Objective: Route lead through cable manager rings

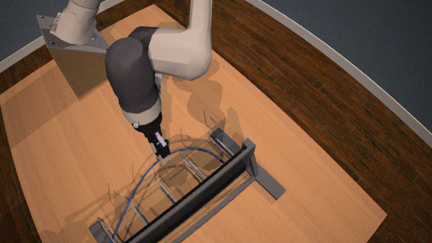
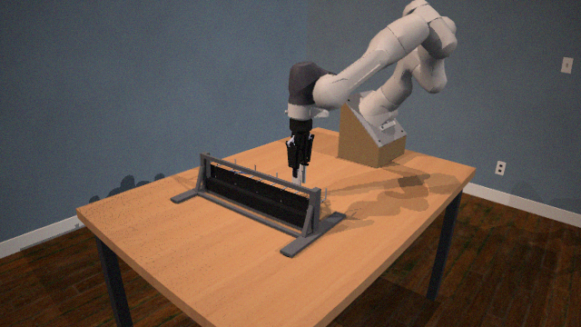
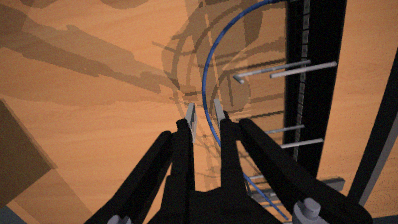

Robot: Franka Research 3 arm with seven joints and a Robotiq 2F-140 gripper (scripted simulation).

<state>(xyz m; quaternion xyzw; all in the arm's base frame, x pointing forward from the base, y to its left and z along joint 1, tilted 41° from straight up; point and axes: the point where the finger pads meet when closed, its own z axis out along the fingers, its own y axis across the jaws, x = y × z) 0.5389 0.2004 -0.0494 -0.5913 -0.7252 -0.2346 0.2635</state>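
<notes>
Right now the rack is 170 mm ahead of my hand, 30 mm to the right of it and 20 mm below it.
</notes>
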